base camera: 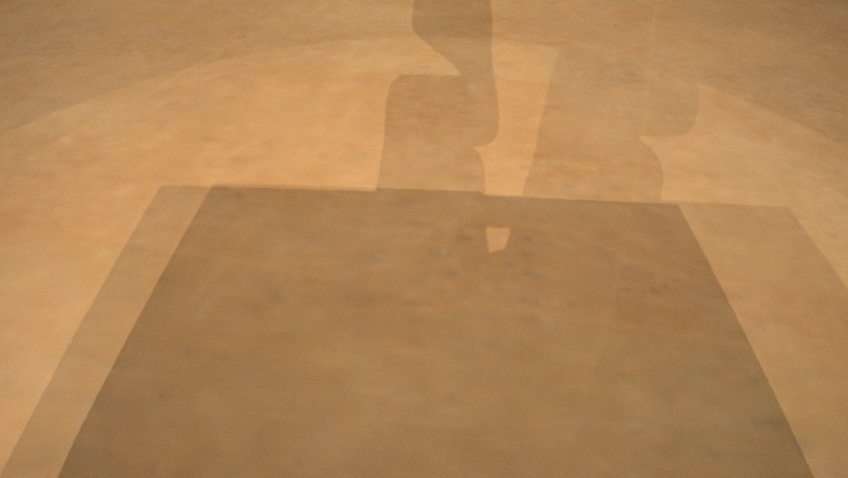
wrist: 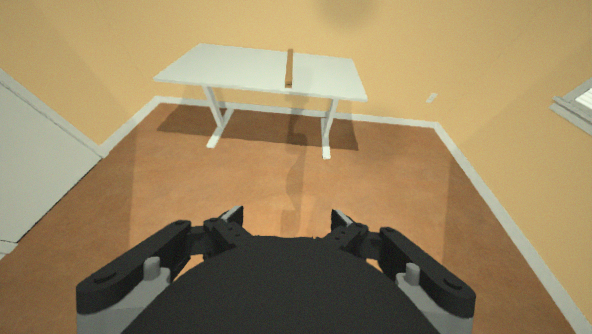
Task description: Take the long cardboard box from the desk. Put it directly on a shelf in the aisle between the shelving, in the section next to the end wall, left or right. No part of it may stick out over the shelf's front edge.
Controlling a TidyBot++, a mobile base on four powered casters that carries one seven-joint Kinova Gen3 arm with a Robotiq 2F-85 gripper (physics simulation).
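Places are measured from the arm's base along level axes (x back, y left, z down), in centimetres.
Pixels of known places: gripper, fingertip midpoint: [wrist: 287, 217].
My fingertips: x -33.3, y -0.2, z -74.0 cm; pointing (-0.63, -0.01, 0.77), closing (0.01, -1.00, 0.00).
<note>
Behind a point stands the place of what it marks.
The long cardboard box [wrist: 289, 69] @(z -37.3, x -160.2, y 2.4 cm) is a narrow brown bar lying on the white desk [wrist: 240, 67] @(z -32.3, x -169.8, y 42.4 cm) in the wrist view, a little right of the desk's middle. It runs from near the back edge to the front edge, with its near end at the front edge. My gripper [wrist: 287, 217] @(z -74.0, x -33.3, y -0.2 cm) is open and empty, with its fingers wide apart. It is well short of the desk, with a stretch of floor in between. The shelving does not show in either view. The base camera view shows the floor with shadows across it.
The desk stands near the far wall [wrist: 400, 65] @(z -30.0, x -210.2, y -110.9 cm) on two white legs with long feet that reach out over the brown floor [wrist: 240, 175] @(z 39.7, x -112.2, y 44.8 cm) [base camera: 439, 332] @(z 39.7, x -32.3, y -3.0 cm). A pale door or panel [wrist: 40, 165] @(z 13.1, x -95.7, y 181.3 cm) is at the left. A window corner [wrist: 575, 105] @(z -43.8, x -126.4, y -194.7 cm) shows on the right wall.
</note>
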